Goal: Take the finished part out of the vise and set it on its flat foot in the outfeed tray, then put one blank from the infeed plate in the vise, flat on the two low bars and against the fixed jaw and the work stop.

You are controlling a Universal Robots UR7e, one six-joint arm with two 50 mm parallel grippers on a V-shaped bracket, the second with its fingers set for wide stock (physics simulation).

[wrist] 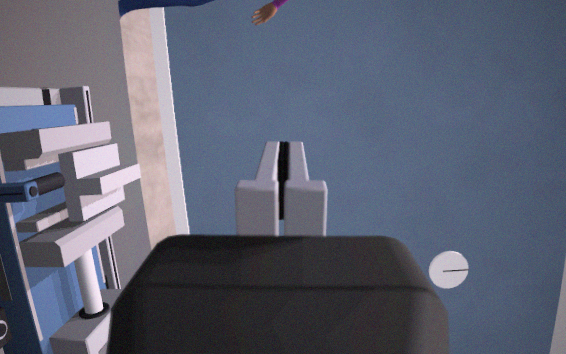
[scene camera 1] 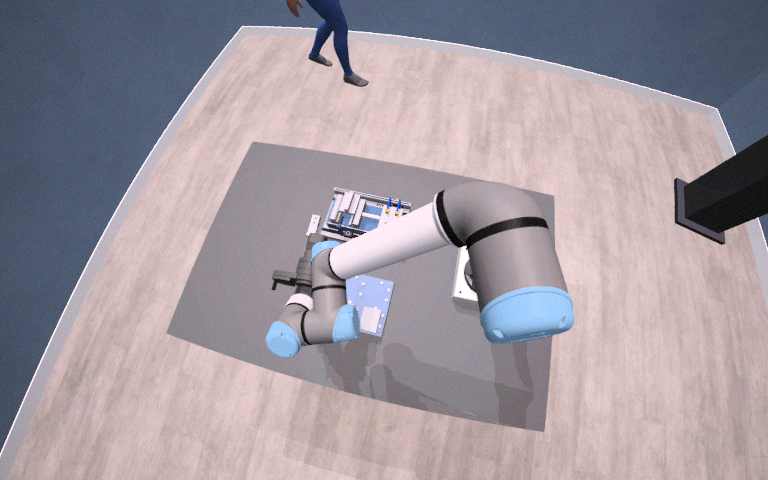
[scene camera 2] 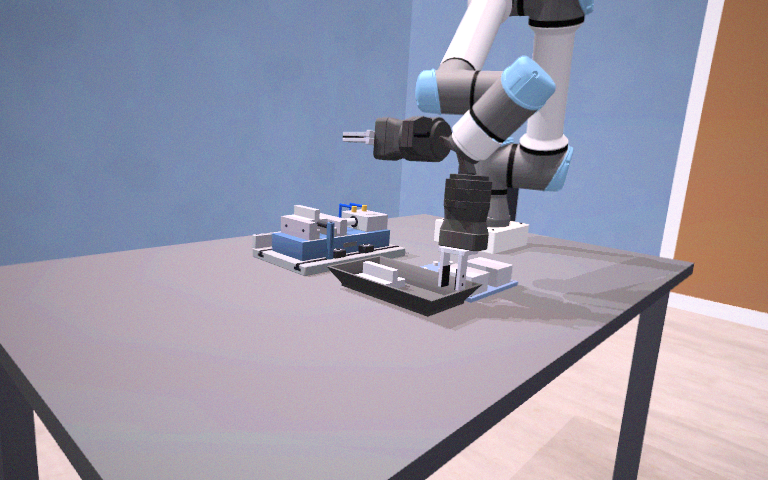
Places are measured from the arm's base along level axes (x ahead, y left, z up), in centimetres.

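Where they show: hand, tool point: (wrist: pixel 283 177) (scene camera 1: pixel 315 222) (scene camera 2: pixel 353 137).
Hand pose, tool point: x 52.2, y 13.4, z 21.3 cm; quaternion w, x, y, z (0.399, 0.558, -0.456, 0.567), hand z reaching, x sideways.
Note:
Things, the pixels of their top centre, and the offset from my tool point. "*": a spot on its surface instead.
- dark outfeed tray, surface spot: (scene camera 2: pixel 385 297) * dy +16.9, dx +3.0, dz -25.8 cm
- finished part, top centre: (wrist: pixel 122 177) (scene camera 2: pixel 306 207) (scene camera 1: pixel 348 200) dy -17.1, dx +0.6, dz -15.8 cm
- vise, top centre: (wrist: pixel 105 248) (scene camera 2: pixel 333 214) (scene camera 1: pixel 364 210) dy -16.1, dx -5.7, dz -17.3 cm
- pale part, top centre: (scene camera 2: pixel 380 265) dy +9.7, dx -0.9, dz -22.6 cm
- blue infeed plate, top centre: (scene camera 1: pixel 363 303) dy +11.5, dx -18.1, dz -26.4 cm
- blank, top centre: (scene camera 2: pixel 488 263) (scene camera 1: pixel 369 319) dy +15.9, dx -22.9, dz -22.8 cm
- slotted base with a blue post, surface spot: (scene camera 2: pixel 330 240) * dy -6.9, dx +0.2, dz -21.1 cm
- actuator block, top centre: (wrist: pixel 119 343) (scene camera 2: pixel 364 212) (scene camera 1: pixel 390 218) dy -17.3, dx -15.1, dz -17.7 cm
My wrist-view gripper (wrist: pixel 284 145) (scene camera 2: pixel 344 136) points sideways, shut and empty, its fingertips together. The second gripper (scene camera 2: pixel 451 285) points down with its fingers apart at the right end of the dark outfeed tray (scene camera 2: pixel 385 297); I see no part held in it. The finished part (scene camera 2: pixel 306 212) (wrist: pixel 97 161) stands in the vise (scene camera 2: pixel 300 244) (scene camera 1: pixel 370 217) (wrist: pixel 37 117), between the jaws. Another pale part (scene camera 2: pixel 380 271) is in the tray's left half. The blue infeed plate (scene camera 1: pixel 369 284) carries pale blanks; one blank (scene camera 1: pixel 370 319) (scene camera 2: pixel 499 270) shows clearly, the other (scene camera 2: pixel 477 278) is partly behind the fingers.
The vise stands on a slotted base with a blue post (scene camera 2: pixel 330 240) and an actuator block (scene camera 2: pixel 367 220) (wrist: pixel 82 335). The arm's white base (scene camera 2: pixel 512 236) (scene camera 1: pixel 464 285) stands near the infeed plate. A person (scene camera 1: pixel 336 42) is beyond the table. The arm hides the tray in scene camera 1.

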